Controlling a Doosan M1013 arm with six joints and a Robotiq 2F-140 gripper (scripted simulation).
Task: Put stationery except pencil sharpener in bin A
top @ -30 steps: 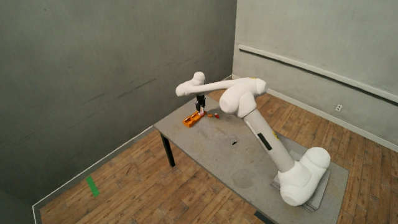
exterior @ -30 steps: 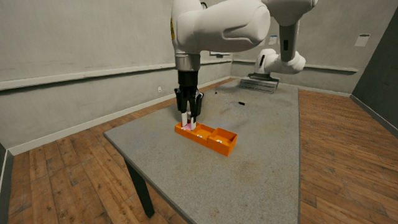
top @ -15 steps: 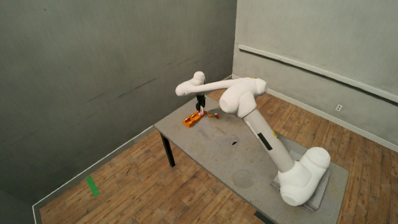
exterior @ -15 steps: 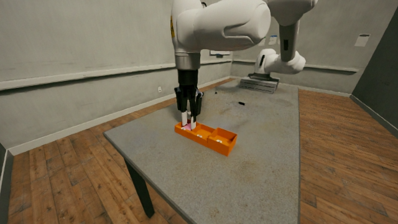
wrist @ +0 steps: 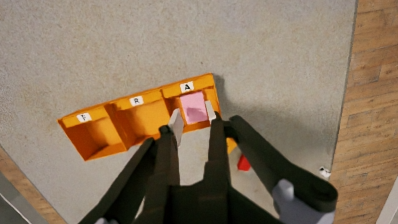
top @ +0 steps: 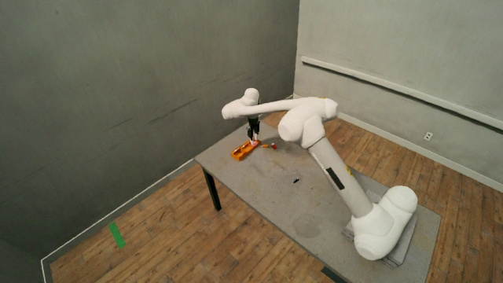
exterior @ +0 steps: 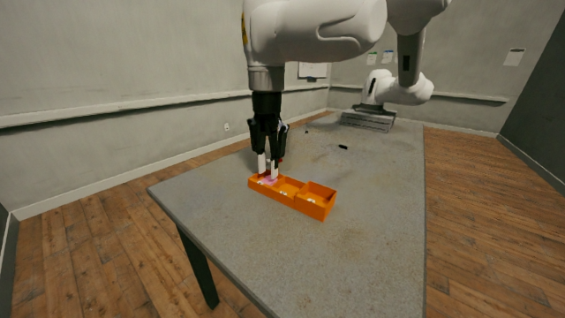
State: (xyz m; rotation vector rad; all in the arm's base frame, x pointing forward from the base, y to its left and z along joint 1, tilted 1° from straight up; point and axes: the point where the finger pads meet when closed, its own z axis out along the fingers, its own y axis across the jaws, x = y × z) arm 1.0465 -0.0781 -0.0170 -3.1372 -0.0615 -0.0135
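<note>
The pink eraser is 6 cm below my hand. From my hand the other things lie so: bin (8 cm to the left, 5 cm below); small red object (13 cm behind, 9 cm to the right, 6 cm below); small orange-yellow block (7 cm behind, 3 cm to the right, 6 cm below).
</note>
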